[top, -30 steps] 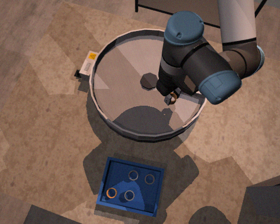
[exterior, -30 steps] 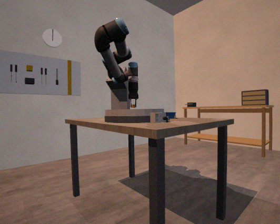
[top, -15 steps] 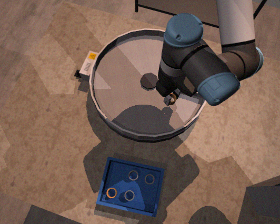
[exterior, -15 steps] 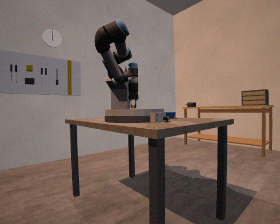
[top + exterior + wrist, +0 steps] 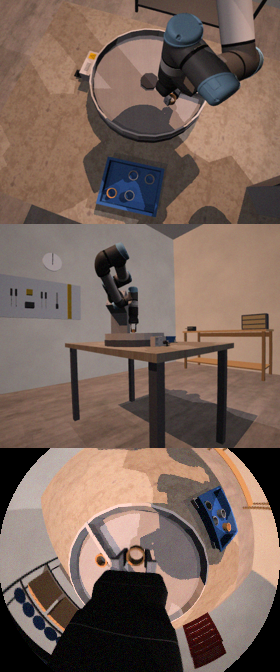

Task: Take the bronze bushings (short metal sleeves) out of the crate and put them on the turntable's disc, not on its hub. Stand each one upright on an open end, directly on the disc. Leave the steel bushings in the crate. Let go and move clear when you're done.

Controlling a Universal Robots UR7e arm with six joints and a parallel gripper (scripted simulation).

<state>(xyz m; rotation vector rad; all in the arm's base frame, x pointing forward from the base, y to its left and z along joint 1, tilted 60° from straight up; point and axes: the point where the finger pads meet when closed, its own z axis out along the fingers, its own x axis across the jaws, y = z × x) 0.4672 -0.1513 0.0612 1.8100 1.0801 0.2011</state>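
Now: the turntable disc 8 cm to the right of my hand, 8 cm ahead of it and 6 cm below it. From my hand the other things lie so: blue crate (29 cm to the left, 10 cm ahead, 9 cm below).
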